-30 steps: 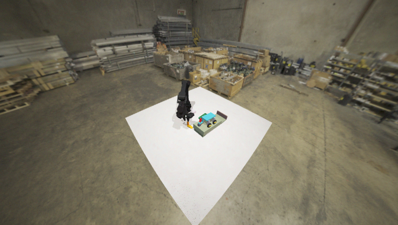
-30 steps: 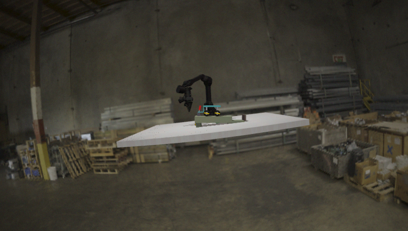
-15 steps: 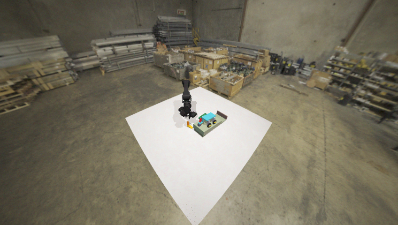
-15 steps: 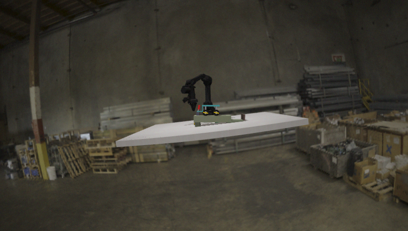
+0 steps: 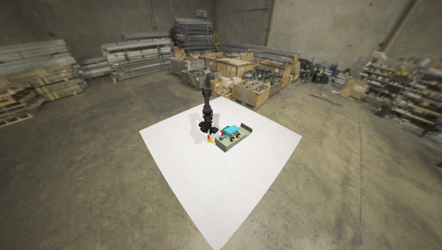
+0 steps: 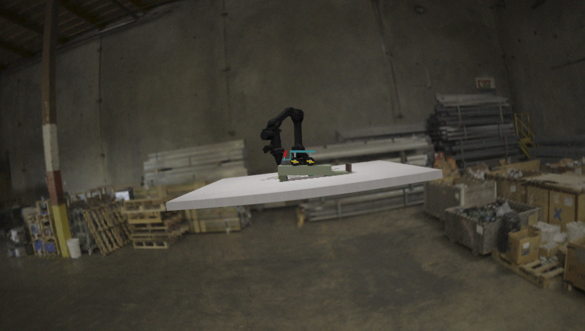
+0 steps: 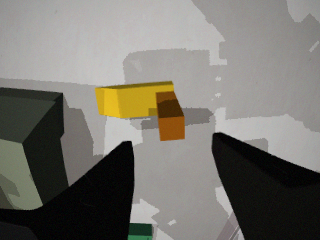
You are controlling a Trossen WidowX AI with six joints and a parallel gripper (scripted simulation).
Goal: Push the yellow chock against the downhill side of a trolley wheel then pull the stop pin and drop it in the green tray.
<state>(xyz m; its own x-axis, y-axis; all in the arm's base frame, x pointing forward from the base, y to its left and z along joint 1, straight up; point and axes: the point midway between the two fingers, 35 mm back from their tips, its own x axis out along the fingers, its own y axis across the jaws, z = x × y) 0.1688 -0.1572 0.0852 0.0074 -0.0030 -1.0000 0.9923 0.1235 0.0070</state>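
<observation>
Right now the yellow chock is 20 mm ahead of my gripper tip and 60 mm below it. The rest, counted from my gripper tip: trolley (160 mm ahead, 130 mm to the left, 30 mm above); red-headed stop pin (140 mm ahead, 30 mm to the left, 40 mm above); grey-green ramp (170 mm ahead, 140 mm to the left, 40 mm below).
</observation>
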